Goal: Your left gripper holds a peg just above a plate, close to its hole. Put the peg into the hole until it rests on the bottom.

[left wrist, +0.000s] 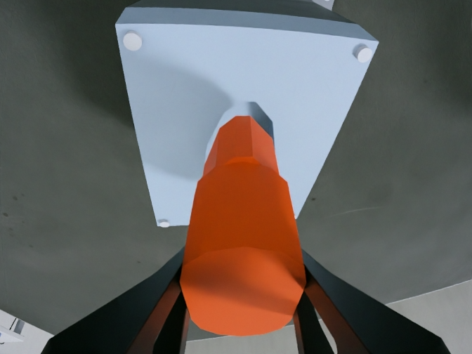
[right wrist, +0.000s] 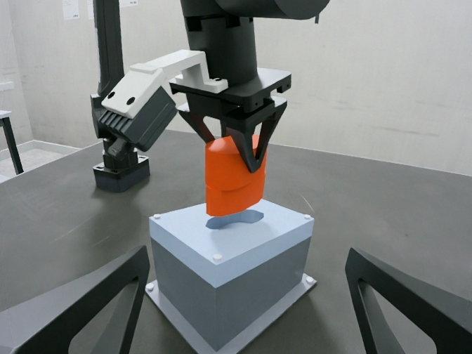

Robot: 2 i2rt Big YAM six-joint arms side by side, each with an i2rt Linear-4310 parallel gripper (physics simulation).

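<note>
An orange, many-sided peg is upright between the fingers of my left gripper, which is shut on it. The light blue plate tops a grey block. Its elongated hole is partly covered by the peg in both views. In the right wrist view the peg's lower end is just above the plate, over the hole's far side. In the left wrist view a strip of hole shows beyond the peg's tip. My right gripper is open and empty, in front of the block.
The grey block stands on a flanged base with small white studs. White studs also mark the plate's corners. A black arm base stands behind at the left on the dark table. Pale walls are behind.
</note>
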